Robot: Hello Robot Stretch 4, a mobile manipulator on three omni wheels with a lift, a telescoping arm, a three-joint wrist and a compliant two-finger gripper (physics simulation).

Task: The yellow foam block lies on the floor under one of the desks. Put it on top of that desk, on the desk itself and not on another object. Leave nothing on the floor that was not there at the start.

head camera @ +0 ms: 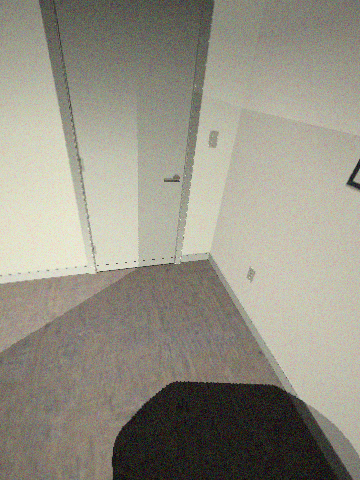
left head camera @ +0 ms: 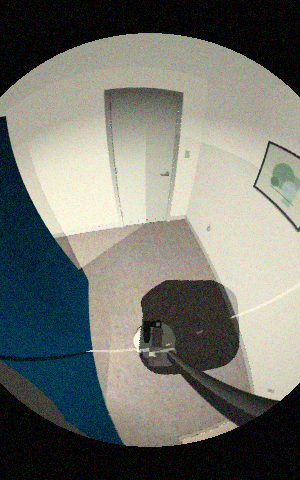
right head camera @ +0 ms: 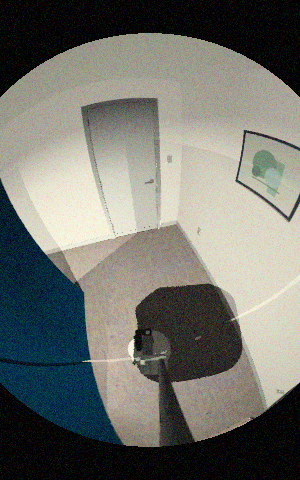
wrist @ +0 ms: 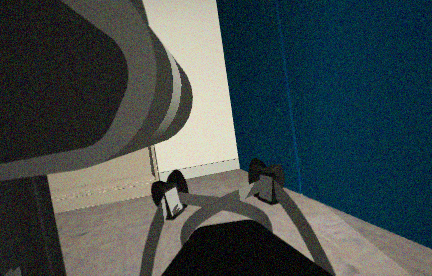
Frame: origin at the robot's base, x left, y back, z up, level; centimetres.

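Where they show: gripper, fingertip midpoint: [left head camera: 146, 356] [right head camera: 139, 365] [wrist: 217, 179].
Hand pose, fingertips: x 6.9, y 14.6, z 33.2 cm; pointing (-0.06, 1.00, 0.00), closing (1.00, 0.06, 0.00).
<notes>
After its pixels a point has its place.
The yellow foam block does not show in these views, and neither does a desk. My gripper [wrist: 217, 179] @[x 6.9, y 14.6, z 33.2 cm] is open in the wrist view, its two fingertips apart with nothing between them. Floor, a stretch of white wall and a tall blue panel [wrist: 345, 100] @[x 51.5, y 81.1, z 39.8 cm] show beyond the fingers. The blue panel also stands along the left side in the left head view [left head camera: 40, 280] @[x 80.9, y -24.0, z 86.6 cm] and in the right head view [right head camera: 35, 300] @[x 79.7, y -19.7, z 82.3 cm].
A closed door [head camera: 115, 175] @[x 40.2, y -175.6, z 91.5 cm] [left head camera: 132, 165] @[x 40.5, y -175.6, z 102.6 cm] [right head camera: 122, 175] @[x 32.4, y -177.8, z 103.2 cm] stands in the far wall. A framed picture [left head camera: 255, 186] @[x -75.8, y -99.4, z 125.1 cm] [right head camera: 237, 180] @[x -75.8, y -99.8, z 125.1 cm] hangs on the right wall. A large dark patch [head camera: 215, 430] @[x -35.3, y -52.9, z -2.7 cm] [left head camera: 190, 310] @[x -42.2, y -35.3, z -2.7 cm] [right head camera: 190, 315] @[x -46.9, y -35.9, z -2.7 cm] lies on the floor. Part of a beige shelf unit [wrist: 100, 187] @[x -77.9, y 154.7, z 7.3 cm] shows at left in the wrist view.
</notes>
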